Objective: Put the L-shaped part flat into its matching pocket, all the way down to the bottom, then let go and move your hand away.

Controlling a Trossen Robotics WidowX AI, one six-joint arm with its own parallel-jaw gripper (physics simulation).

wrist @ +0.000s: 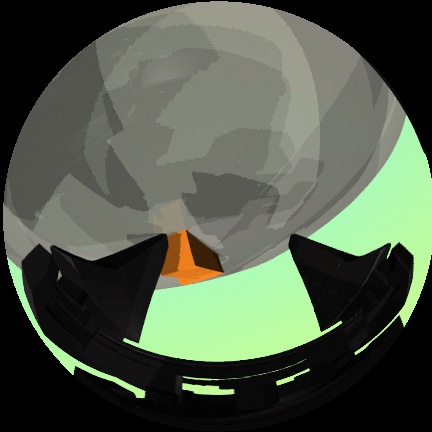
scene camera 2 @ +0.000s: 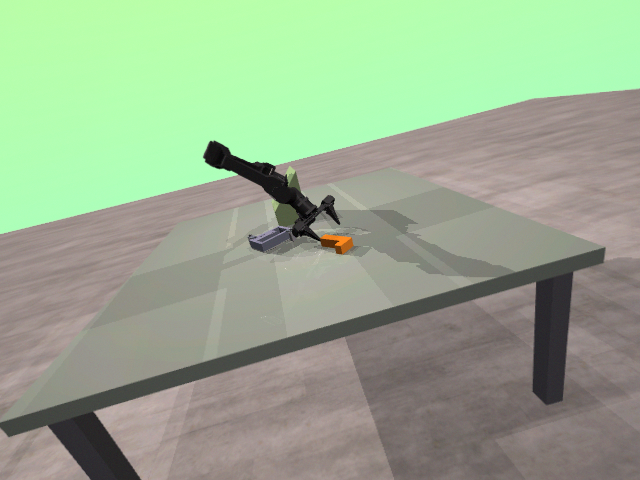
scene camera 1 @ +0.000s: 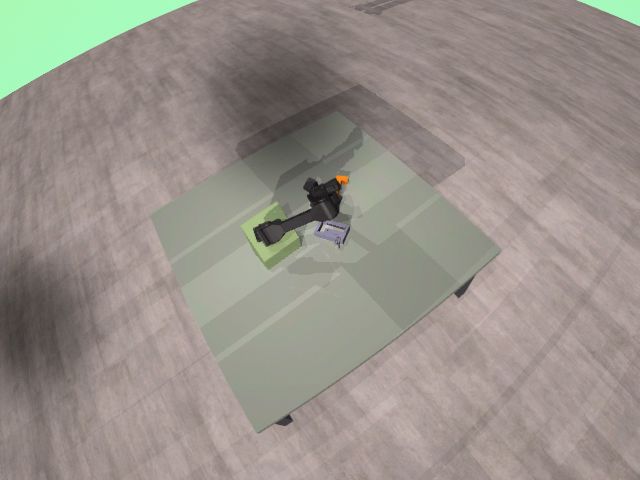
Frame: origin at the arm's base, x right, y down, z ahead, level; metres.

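Where they show: gripper, between the fingertips: [wrist: 231, 241] [scene camera 2: 330, 232]; arm's base, origin of its link: [scene camera 1: 262, 232].
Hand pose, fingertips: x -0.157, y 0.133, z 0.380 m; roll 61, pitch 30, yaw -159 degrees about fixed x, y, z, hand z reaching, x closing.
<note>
Each offset is from my fingertips to the top centre of the thing. Level surfaces: height alone.
The orange L-shaped part @[dx +0.000, dy -0.007, dz +0.083 m] [scene camera 1: 342, 179] [scene camera 2: 343, 242] [wrist: 187, 260] rests on the table, apart from the grey-purple tray @[dx +0.220, dy -0.025, dz -0.088 m] [scene camera 1: 326, 238] [scene camera 2: 269, 242] with the recessed pocket. In the first scene view the arm partly covers the part. My gripper [scene camera 2: 329, 231] [wrist: 231, 241] is wide open with nothing between its fingers. In the second scene view one fingertip is low beside the part's near-tray end and the other is higher, over the far side. In the wrist view the left finger overlaps the part's edge. In the first scene view the fingers are hidden under the arm.
A light green block [scene camera 1: 263, 253] [scene camera 2: 285, 214] stands behind the arm in the second scene view, with the arm passing over it in the first. A small grey piece sticks out at one end of the tray. The grey-green table @[dy +0.023 m] [scene camera 1: 310, 330] [scene camera 2: 206, 310] carries dark arm shadows.
</note>
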